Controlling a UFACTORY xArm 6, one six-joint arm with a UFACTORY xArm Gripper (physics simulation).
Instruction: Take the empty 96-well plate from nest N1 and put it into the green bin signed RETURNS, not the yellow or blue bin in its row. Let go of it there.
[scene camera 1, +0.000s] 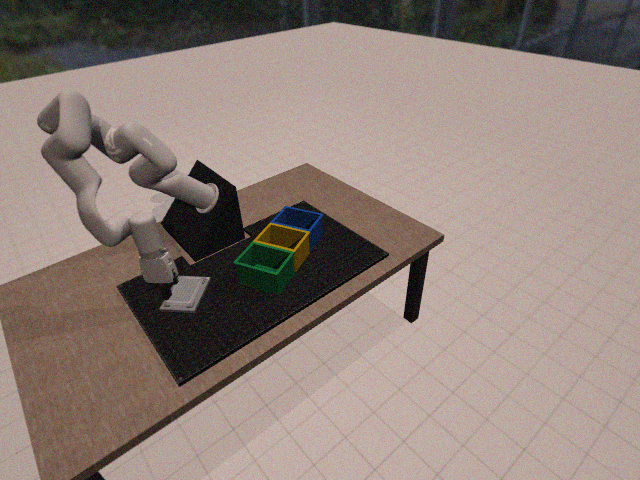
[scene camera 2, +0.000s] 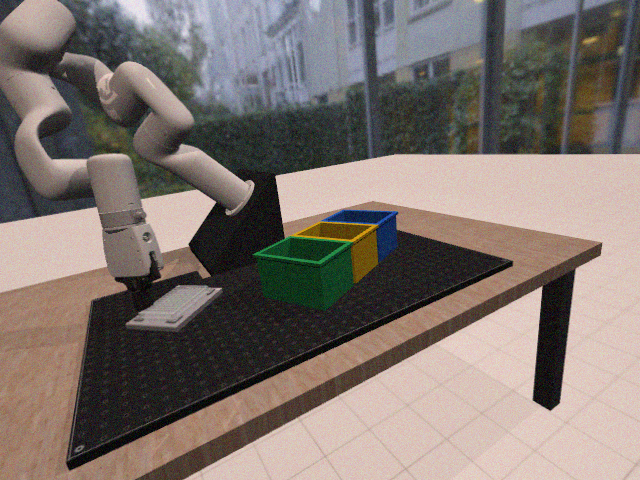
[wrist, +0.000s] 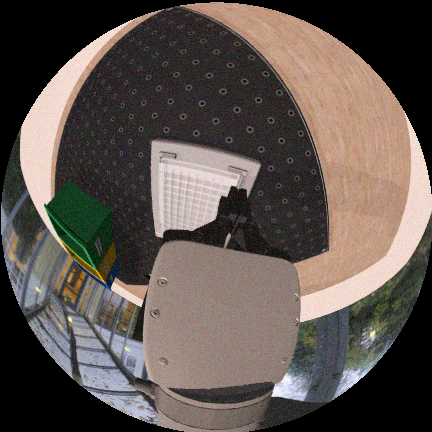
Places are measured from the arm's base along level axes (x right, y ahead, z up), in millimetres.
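Pixels of known places: gripper, fingertip midpoint: (scene camera 1: 167, 297) (scene camera 2: 144, 308) (wrist: 233, 196); arm's base at its link origin: (scene camera 1: 207, 198) (scene camera 2: 241, 199).
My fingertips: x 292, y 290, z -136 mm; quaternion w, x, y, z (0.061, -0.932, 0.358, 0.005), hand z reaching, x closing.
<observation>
Ahead of a thing's pixels: the offset from my fingertips to its top centre. "pt": to the spot under its first point. Level surfaces: height alone.
The pale 96-well plate @(dx -60, dy -2, dz +2 mm) (scene camera 1: 190, 290) (scene camera 2: 174, 303) (wrist: 187, 200) lies in the light grey nest @(dx -60, dy -3, dz -7 mm) (scene camera 1: 178, 310) (scene camera 2: 149, 327) (wrist: 200, 150) at the left end of the black board. My gripper (scene camera 1: 166, 293) (scene camera 2: 139, 304) (wrist: 233, 196) is shut with nothing between its fingers. Its fingertips are together at one side of the plate and cover part of its edge in the wrist view; whether they touch it I cannot tell. The green bin (scene camera 1: 264, 281) (scene camera 2: 294, 279) (wrist: 82, 220) stands apart from the nest, at the near end of the bin row. No plate shows in it.
The yellow bin (scene camera 1: 301, 256) (scene camera 2: 364, 255) and the blue bin @(pt dx -583, dy +33, dz +28 mm) (scene camera 1: 316, 232) (scene camera 2: 387, 237) stand behind the green one in a row. The black board @(dz -25 mm) (scene camera 1: 227, 330) (scene camera 2: 232, 346) (wrist: 200, 75) lies on the wooden table @(dz -38 mm) (scene camera 1: 77, 361). A black slab (scene camera 1: 211, 227) (scene camera 2: 248, 227) stands at the arm's base.
</observation>
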